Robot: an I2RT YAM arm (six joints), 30 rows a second.
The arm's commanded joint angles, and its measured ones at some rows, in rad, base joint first. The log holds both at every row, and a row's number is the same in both.
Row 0, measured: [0.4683 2.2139 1.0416 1.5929 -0.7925 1.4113]
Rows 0 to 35, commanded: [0.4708 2.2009 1.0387 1.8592 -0.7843 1.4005]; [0.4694 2.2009 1.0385 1.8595 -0.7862 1.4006]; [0.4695 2.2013 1.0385 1.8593 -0.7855 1.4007]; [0.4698 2.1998 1.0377 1.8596 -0.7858 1.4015]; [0.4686 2.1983 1.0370 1.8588 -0.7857 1.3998]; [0.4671 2.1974 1.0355 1.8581 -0.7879 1.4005]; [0.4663 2.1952 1.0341 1.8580 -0.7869 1.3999]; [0.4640 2.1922 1.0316 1.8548 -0.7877 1.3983]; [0.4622 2.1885 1.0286 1.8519 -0.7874 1.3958]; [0.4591 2.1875 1.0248 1.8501 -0.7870 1.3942]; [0.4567 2.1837 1.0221 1.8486 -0.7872 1.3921]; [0.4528 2.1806 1.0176 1.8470 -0.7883 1.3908]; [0.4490 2.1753 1.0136 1.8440 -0.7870 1.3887]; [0.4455 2.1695 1.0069 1.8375 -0.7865 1.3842]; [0.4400 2.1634 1.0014 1.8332 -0.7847 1.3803]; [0.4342 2.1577 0.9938 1.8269 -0.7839 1.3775]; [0.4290 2.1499 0.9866 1.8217 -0.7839 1.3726]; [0.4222 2.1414 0.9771 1.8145 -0.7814 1.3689]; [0.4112 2.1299 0.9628 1.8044 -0.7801 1.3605]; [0.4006 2.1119 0.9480 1.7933 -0.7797 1.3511]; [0.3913 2.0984 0.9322 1.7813 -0.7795 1.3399]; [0.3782 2.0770 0.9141 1.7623 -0.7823 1.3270]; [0.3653 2.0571 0.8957 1.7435 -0.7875 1.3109]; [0.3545 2.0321 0.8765 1.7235 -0.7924 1.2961]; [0.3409 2.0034 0.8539 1.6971 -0.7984 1.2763]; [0.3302 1.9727 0.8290 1.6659 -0.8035 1.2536]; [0.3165 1.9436 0.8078 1.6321 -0.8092 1.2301]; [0.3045 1.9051 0.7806 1.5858 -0.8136 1.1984]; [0.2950 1.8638 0.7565 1.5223 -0.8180 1.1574]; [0.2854 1.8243 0.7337 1.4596 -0.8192 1.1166]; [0.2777 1.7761 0.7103 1.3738 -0.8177 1.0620]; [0.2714 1.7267 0.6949 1.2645 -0.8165 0.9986]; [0.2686 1.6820 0.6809 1.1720 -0.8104 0.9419]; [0.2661 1.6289 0.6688 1.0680 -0.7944 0.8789]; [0.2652 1.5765 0.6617 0.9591 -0.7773 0.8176]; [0.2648 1.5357 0.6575 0.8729 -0.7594 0.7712]
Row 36, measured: [0.2676 1.6199 0.6716 1.1938 -0.7940 0.9974]
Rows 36 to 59, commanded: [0.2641 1.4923 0.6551 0.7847 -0.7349 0.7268]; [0.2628 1.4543 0.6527 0.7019 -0.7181 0.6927]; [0.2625 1.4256 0.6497 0.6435 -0.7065 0.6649]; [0.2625 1.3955 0.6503 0.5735 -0.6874 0.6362]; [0.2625 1.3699 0.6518 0.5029 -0.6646 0.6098]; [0.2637 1.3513 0.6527 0.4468 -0.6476 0.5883]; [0.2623 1.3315 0.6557 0.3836 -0.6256 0.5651]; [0.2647 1.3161 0.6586 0.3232 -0.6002 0.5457]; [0.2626 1.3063 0.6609 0.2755 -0.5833 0.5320]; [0.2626 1.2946 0.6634 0.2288 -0.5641 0.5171]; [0.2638 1.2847 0.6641 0.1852 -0.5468 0.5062]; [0.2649 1.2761 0.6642 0.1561 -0.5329 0.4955]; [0.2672 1.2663 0.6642 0.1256 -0.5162 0.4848]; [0.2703 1.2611 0.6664 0.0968 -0.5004 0.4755]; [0.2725 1.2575 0.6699 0.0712 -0.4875 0.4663]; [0.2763 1.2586 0.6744 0.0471 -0.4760 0.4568]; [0.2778 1.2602 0.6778 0.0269 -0.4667 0.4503]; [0.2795 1.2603 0.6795 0.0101 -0.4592 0.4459]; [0.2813 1.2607 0.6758 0.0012 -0.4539 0.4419]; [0.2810 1.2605 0.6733 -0.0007 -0.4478 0.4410]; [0.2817 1.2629 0.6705 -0.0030 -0.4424 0.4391]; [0.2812 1.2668 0.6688 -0.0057 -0.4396 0.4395]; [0.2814 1.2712 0.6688 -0.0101 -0.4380 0.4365]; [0.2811 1.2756 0.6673 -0.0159 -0.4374 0.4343]
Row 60, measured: [0.2806 1.2690 0.6682 0.0193 -0.4660 0.4664]
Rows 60 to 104, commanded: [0.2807 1.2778 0.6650 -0.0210 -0.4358 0.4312]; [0.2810 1.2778 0.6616 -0.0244 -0.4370 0.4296]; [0.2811 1.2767 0.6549 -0.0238 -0.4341 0.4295]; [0.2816 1.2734 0.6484 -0.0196 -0.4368 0.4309]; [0.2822 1.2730 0.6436 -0.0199 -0.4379 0.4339]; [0.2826 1.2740 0.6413 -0.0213 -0.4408 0.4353]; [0.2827 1.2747 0.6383 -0.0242 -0.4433 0.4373]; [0.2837 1.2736 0.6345 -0.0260 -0.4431 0.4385]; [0.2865 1.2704 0.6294 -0.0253 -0.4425 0.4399]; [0.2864 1.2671 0.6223 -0.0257 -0.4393 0.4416]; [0.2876 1.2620 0.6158 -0.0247 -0.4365 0.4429]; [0.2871 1.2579 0.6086 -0.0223 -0.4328 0.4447]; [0.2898 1.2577 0.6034 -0.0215 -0.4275 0.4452]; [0.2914 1.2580 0.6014 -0.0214 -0.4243 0.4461]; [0.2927 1.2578 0.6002 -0.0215 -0.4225 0.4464]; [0.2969 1.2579 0.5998 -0.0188 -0.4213 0.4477]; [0.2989 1.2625 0.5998 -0.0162 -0.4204 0.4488]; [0.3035 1.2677 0.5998 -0.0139 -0.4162 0.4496]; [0.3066 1.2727 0.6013 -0.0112 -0.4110 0.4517]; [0.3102 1.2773 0.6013 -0.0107 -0.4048 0.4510]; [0.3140 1.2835 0.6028 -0.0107 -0.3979 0.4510]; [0.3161 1.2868 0.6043 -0.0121 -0.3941 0.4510]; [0.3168 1.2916 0.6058 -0.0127 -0.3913 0.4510]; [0.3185 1.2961 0.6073 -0.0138 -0.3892 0.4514]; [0.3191 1.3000 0.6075 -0.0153 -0.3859 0.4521]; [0.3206 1.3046 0.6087 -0.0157 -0.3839 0.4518]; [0.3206 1.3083 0.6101 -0.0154 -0.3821 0.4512]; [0.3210 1.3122 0.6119 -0.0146 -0.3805 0.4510]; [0.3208 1.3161 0.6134 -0.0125 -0.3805 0.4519]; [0.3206 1.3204 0.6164 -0.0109 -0.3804 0.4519]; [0.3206 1.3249 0.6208 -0.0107 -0.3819 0.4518]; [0.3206 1.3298 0.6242 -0.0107 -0.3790 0.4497]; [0.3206 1.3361 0.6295 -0.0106 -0.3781 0.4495]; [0.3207 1.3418 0.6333 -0.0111 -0.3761 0.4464]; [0.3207 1.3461 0.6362 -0.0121 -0.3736 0.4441]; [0.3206 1.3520 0.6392 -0.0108 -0.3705 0.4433]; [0.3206 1.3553 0.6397 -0.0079 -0.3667 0.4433]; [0.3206 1.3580 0.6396 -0.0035 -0.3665 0.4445]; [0.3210 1.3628 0.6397 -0.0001 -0.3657 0.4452]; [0.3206 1.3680 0.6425 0.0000 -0.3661 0.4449]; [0.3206 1.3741 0.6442 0.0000 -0.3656 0.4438]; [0.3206 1.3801 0.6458 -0.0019 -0.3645 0.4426]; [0.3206 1.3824 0.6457 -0.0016 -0.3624 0.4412]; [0.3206 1.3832 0.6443 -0.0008 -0.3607 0.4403]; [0.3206 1.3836 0.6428 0.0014 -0.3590 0.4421]
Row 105, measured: [0.3199 1.3781 0.6380 -0.0162 -0.3752 0.4473]
